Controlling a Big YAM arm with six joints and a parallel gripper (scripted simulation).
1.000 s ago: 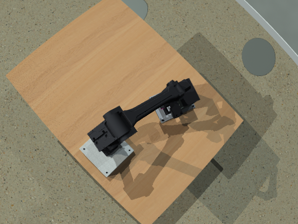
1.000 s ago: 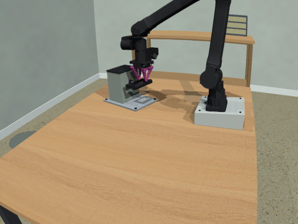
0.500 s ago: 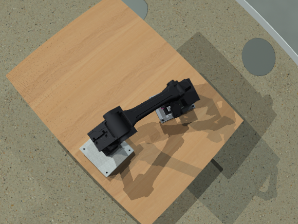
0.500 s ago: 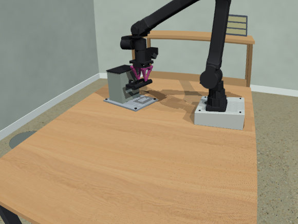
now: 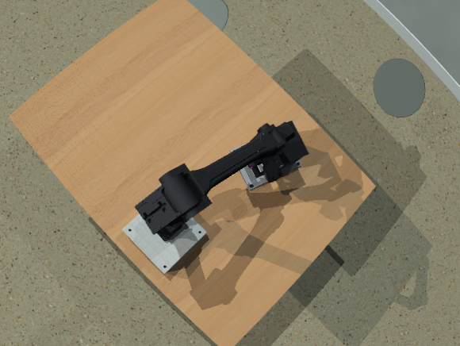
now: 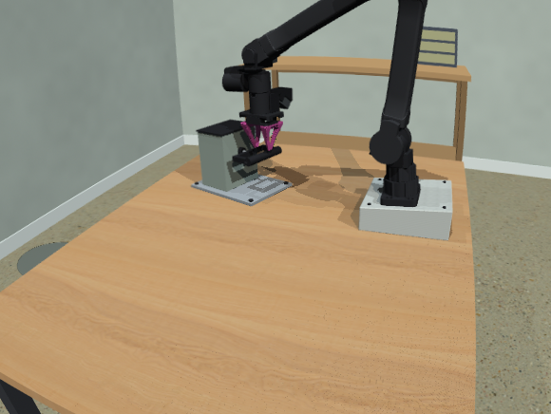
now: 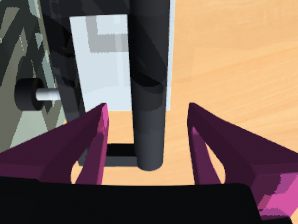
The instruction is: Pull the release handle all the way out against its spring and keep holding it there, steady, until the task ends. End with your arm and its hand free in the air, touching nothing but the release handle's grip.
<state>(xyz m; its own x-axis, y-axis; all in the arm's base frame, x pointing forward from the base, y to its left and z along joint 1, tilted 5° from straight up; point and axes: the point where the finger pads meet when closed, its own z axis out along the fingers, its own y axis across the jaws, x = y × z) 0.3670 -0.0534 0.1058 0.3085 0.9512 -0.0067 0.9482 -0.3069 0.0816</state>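
Now: hand 5 cm short of the release handle grip, 2 cm to the left of it and 3 cm above it. Also, from my hand: grey baseplate 9 cm ahead, 3 cm to the right, 13 cm below.
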